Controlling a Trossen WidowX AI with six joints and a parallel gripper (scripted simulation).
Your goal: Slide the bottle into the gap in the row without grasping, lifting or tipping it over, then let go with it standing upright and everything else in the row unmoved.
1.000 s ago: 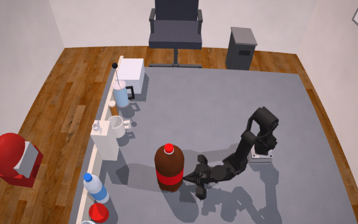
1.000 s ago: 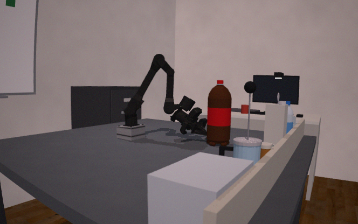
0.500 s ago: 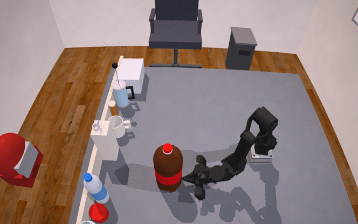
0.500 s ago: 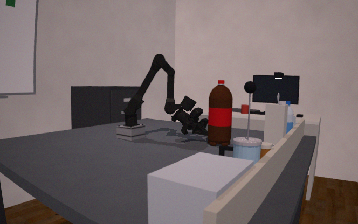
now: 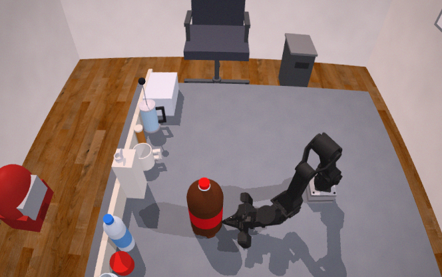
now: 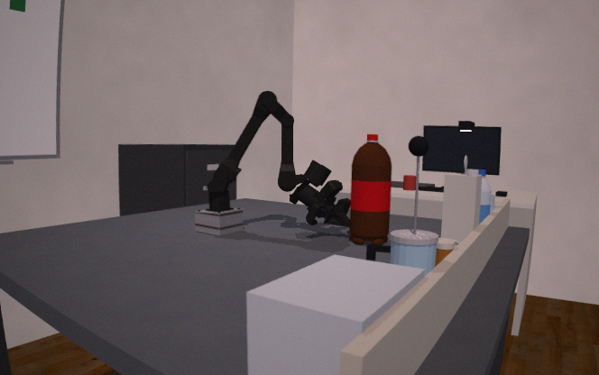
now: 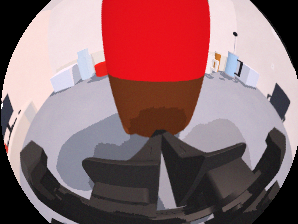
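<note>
Now: the brown cola bottle 80 mm ahead of my hand, 10 mm to the left of it and 100 mm above it. Also, from my hand: red cup 340 mm ahead, 220 mm to the left, 30 mm below; then low beige rail 430 mm ahead, 80 mm to the right; then water bottle 350 mm ahead, 140 mm to the left, 50 mm above.
</note>
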